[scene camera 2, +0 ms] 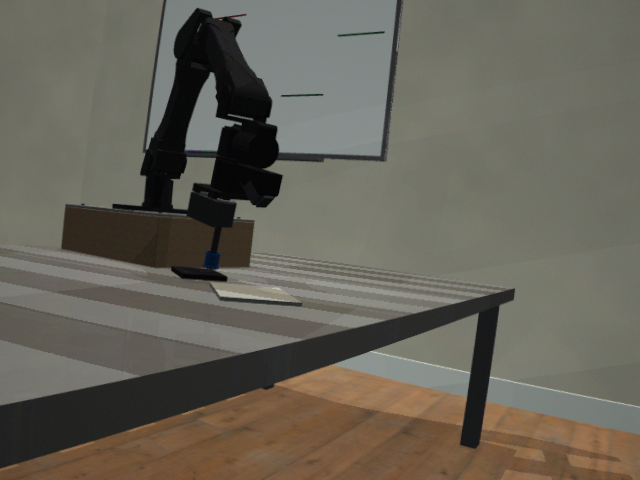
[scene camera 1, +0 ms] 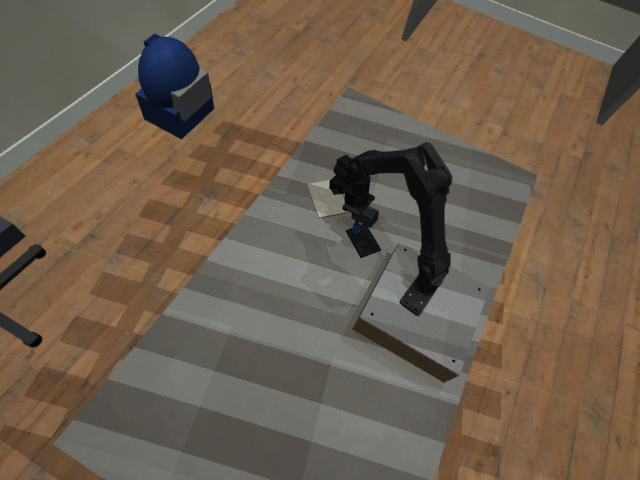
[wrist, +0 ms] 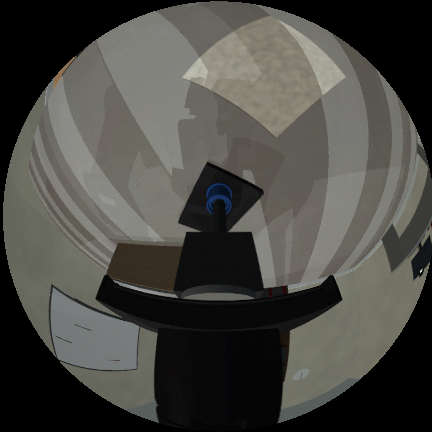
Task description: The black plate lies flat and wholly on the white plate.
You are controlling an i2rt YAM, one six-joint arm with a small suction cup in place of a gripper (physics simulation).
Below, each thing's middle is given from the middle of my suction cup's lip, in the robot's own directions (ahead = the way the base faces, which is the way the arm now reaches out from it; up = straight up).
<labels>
Now: suction cup 40 mm past the black plate (wrist: 244, 194), 30 mm above it and 10 mm to the right of it. From my suction cup the other things lie so: white plate (scene camera 2: 225, 292) (160 mm ahead, 60 mm to the right, 30 mm below).
</labels>
